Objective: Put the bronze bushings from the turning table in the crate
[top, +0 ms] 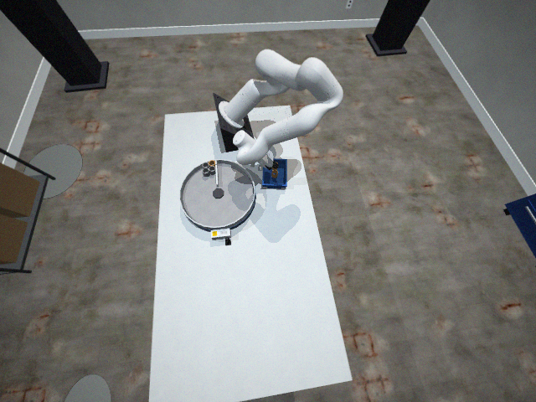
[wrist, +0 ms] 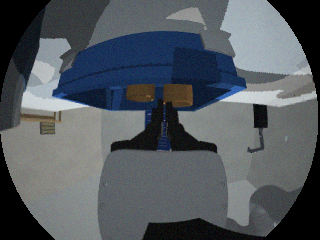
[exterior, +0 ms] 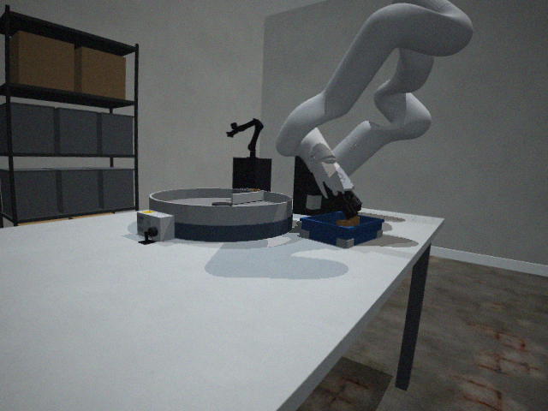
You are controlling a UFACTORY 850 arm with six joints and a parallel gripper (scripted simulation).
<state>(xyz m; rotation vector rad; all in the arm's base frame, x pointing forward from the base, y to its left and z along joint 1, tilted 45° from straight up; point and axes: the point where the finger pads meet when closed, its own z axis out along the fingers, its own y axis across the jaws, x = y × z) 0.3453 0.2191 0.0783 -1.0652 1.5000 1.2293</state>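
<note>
Now: hand 3 cm short of the crate and 4 cm above it. From my hand the other things lie so: round turning table: 12 cm ahead, 36 cm to the right, 2 cm below.
</note>
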